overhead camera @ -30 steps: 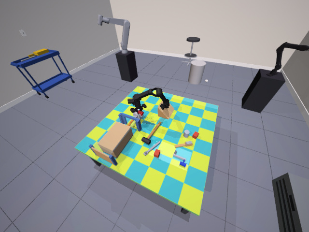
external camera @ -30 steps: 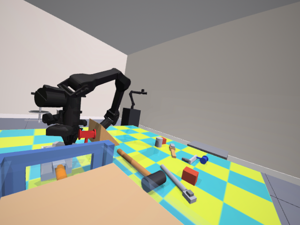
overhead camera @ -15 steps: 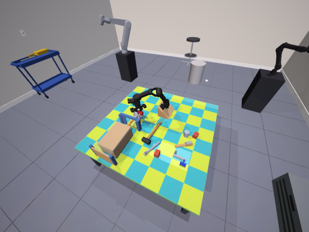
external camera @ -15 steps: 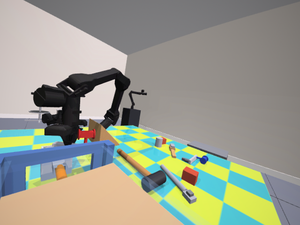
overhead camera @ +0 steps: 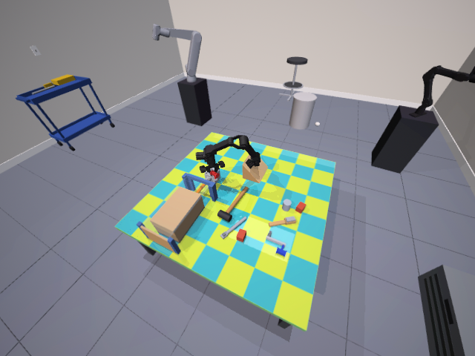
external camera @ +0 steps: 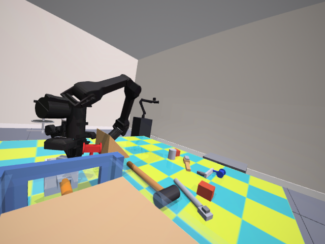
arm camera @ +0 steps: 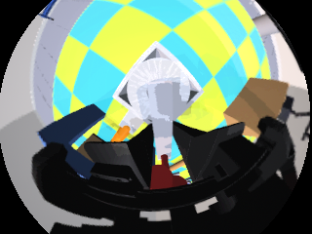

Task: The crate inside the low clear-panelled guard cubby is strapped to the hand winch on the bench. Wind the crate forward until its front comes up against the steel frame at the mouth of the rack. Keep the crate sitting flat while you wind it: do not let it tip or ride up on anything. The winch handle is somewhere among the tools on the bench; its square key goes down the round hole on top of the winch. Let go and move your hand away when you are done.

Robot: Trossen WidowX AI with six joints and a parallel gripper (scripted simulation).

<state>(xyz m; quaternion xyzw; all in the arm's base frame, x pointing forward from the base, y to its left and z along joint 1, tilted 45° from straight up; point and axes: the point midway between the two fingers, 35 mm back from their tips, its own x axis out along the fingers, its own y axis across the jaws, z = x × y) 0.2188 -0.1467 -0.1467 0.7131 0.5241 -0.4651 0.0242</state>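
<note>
Now: gripper tip 20 mm below the winch handle, 10 mm to the right of it and 10 mm short of it. From my gripper tip the other things lie so: brush 610 mm to the left, 100 mm ahead, 70 mm below; red grip 50 mm above, 40 mm to the left, 40 mm ahead; grey winch 60 mm below, 40 mm to the right, 40 mm behind.
</note>
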